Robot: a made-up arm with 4 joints. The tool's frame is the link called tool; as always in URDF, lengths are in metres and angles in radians.
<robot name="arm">
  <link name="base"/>
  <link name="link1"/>
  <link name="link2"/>
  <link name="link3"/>
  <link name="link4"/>
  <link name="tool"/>
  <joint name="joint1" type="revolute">
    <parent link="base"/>
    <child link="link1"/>
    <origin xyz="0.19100 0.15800 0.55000" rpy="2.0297 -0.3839 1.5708"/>
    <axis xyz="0 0 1"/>
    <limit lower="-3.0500" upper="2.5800"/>
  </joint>
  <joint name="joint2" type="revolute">
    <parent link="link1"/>
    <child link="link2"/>
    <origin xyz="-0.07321 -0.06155 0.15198" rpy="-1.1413 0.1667 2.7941"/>
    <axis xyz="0 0 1"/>
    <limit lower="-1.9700" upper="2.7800"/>
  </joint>
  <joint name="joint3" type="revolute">
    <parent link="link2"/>
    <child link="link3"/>
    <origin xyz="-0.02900 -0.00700 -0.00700" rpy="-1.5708 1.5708 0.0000"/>
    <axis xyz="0 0 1"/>
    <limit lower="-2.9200" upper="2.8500"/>
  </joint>
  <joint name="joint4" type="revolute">
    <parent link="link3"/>
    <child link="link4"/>
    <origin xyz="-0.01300 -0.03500 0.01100" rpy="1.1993 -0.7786 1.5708"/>
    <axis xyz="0 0 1"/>
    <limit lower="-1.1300" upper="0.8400"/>
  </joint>
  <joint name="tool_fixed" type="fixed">
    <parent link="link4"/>
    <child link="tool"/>
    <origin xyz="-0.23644 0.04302 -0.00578" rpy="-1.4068 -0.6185 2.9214"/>
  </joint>
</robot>
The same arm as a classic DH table. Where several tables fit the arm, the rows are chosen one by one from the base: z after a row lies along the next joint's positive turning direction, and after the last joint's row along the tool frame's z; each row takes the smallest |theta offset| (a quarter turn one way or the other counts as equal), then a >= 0, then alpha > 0; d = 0 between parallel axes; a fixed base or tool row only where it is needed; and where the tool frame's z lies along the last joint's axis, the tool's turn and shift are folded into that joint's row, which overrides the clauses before.
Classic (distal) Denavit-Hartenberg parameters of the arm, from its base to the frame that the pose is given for. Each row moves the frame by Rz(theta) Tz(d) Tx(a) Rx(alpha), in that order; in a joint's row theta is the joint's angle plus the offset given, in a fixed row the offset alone. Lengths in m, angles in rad.
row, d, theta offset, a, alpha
base (fixed), 0.6476, -1.3878, -0.1206, -1.994
joint1, 0.3507, 0, 0.0415, -1.1477
joint2, 0.0875, 0.183, -0.029, -1.5708
joint3, 0.0049, -0.267, 0.0372, -1.3094
joint4, -0.0074, 0.6894, 0.24, -1.4374
tool (fixed), -0.0134, -0.6249, 0, 0
Joint limits (rad, base to tool): -3.05..2.58 -1.97..2.78 -2.92..2.85 -1.13..0.84

